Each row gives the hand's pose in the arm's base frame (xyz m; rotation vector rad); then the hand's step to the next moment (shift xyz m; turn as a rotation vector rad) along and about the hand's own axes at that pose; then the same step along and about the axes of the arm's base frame.
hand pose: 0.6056 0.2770 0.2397 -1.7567 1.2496 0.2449
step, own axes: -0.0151 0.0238 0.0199 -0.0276 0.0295 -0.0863
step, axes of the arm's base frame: -0.0199 0.0239 -0.0150 -0.0657 -0.0503 0.0473
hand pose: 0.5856 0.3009 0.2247 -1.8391 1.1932 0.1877
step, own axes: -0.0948 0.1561 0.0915 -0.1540 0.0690 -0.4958
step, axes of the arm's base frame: -0.1428 0.1113 -0.0945 -0.2959 -0.2795 0.3296
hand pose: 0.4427 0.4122 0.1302 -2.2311 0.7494 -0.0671
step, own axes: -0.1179 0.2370 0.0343 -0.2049 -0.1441 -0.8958
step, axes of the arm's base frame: -0.2052 -0.0408 -0.1657 -0.3412 -0.4010 0.7668
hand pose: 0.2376 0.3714 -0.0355 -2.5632 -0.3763 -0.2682
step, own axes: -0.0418 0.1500 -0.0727 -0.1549 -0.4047 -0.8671
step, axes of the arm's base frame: -0.0001 -0.1705 -0.0213 -0.3734 -0.1613 0.8799
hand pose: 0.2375 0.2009 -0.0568 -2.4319 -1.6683 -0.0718
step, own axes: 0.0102 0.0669 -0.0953 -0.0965 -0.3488 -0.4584
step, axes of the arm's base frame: 0.0723 -0.0315 0.0863 -0.3280 -0.0518 0.4805
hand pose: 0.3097 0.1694 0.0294 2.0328 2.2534 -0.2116
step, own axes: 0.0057 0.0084 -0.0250 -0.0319 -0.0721 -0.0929
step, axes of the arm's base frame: 0.0082 0.0107 0.0234 -0.0666 -0.0227 0.0995
